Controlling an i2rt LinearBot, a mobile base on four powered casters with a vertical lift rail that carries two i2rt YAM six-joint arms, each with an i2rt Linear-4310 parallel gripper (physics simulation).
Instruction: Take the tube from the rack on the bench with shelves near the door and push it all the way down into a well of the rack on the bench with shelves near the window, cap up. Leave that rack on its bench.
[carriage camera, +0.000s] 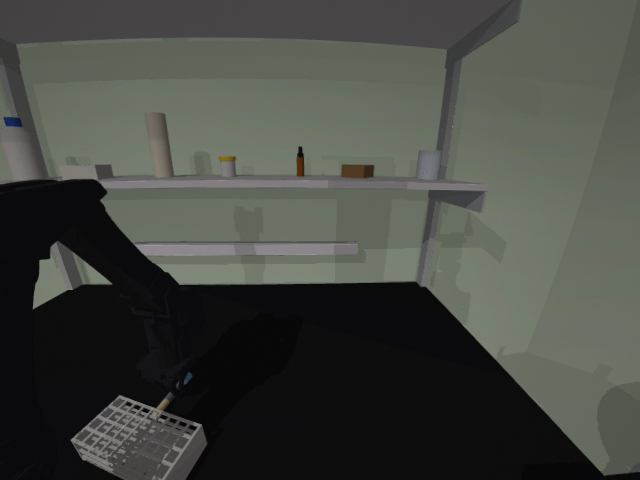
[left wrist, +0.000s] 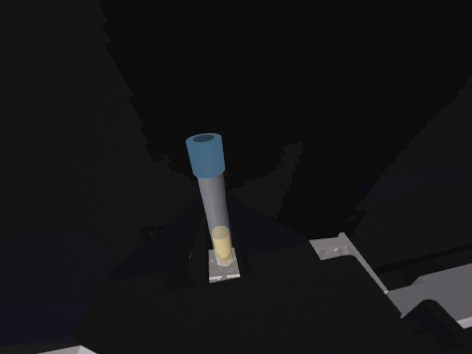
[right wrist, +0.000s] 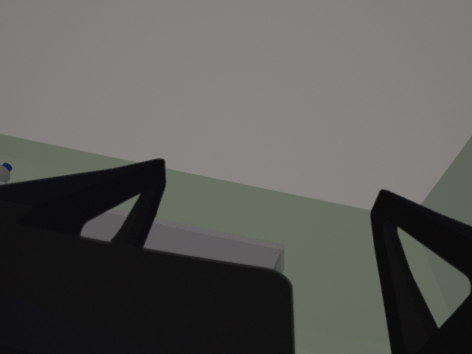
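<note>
The tube has a blue cap and yellow contents at its lower end. It leans, cap up, with its lower end at the back edge of the white rack. I cannot tell whether the tip is inside a well or above it. My left gripper is shut on the tube below the cap, just behind the rack. The rack stands at the lower left of the carriage view, and its near part is cut off by the frame. My right gripper is open and empty, high up facing the wall and ceiling.
The dark bench top carries the rack. Above it a shelf holds a blue-capped bottle, a beige cylinder, a yellow-lidded jar, an amber bottle, a brown box and a pale cylinder. A rail runs below.
</note>
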